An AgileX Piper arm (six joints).
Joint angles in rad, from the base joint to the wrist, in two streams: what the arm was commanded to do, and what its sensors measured. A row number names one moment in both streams.
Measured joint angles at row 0: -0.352 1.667 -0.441 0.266 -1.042 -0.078
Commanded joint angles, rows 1 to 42: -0.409 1.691 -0.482 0.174 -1.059 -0.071; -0.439 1.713 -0.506 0.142 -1.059 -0.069; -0.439 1.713 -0.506 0.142 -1.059 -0.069; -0.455 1.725 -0.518 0.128 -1.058 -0.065; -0.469 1.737 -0.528 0.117 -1.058 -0.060; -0.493 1.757 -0.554 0.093 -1.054 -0.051; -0.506 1.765 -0.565 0.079 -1.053 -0.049; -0.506 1.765 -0.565 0.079 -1.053 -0.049; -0.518 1.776 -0.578 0.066 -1.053 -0.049; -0.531 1.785 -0.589 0.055 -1.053 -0.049; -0.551 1.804 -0.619 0.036 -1.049 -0.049; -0.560 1.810 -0.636 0.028 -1.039 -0.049; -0.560 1.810 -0.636 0.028 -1.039 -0.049; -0.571 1.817 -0.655 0.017 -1.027 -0.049; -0.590 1.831 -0.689 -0.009 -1.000 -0.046; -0.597 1.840 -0.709 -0.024 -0.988 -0.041; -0.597 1.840 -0.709 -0.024 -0.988 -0.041; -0.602 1.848 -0.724 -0.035 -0.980 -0.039; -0.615 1.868 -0.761 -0.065 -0.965 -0.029; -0.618 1.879 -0.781 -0.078 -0.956 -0.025; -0.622 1.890 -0.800 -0.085 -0.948 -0.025; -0.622 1.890 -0.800 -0.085 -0.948 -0.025; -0.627 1.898 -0.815 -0.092 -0.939 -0.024; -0.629 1.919 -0.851 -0.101 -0.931 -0.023; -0.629 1.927 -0.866 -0.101 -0.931 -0.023; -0.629 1.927 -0.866 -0.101 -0.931 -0.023; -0.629 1.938 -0.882 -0.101 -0.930 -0.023; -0.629 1.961 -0.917 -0.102 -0.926 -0.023; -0.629 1.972 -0.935 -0.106 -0.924 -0.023; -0.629 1.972 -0.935 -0.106 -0.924 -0.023; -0.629 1.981 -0.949 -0.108 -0.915 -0.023; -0.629 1.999 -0.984 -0.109 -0.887 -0.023; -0.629 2.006 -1.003 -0.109 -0.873 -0.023; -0.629 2.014 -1.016 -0.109 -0.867 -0.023; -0.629 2.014 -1.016 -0.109 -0.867 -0.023; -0.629 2.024 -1.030 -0.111 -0.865 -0.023; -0.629 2.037 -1.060 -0.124 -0.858 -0.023; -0.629 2.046 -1.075 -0.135 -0.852 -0.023; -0.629 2.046 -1.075 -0.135 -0.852 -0.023; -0.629 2.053 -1.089 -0.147 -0.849 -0.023; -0.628 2.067 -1.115 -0.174 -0.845 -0.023; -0.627 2.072 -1.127 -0.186 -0.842 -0.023
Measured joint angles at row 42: -0.644 2.055 -1.074 -0.074 -0.846 -0.020
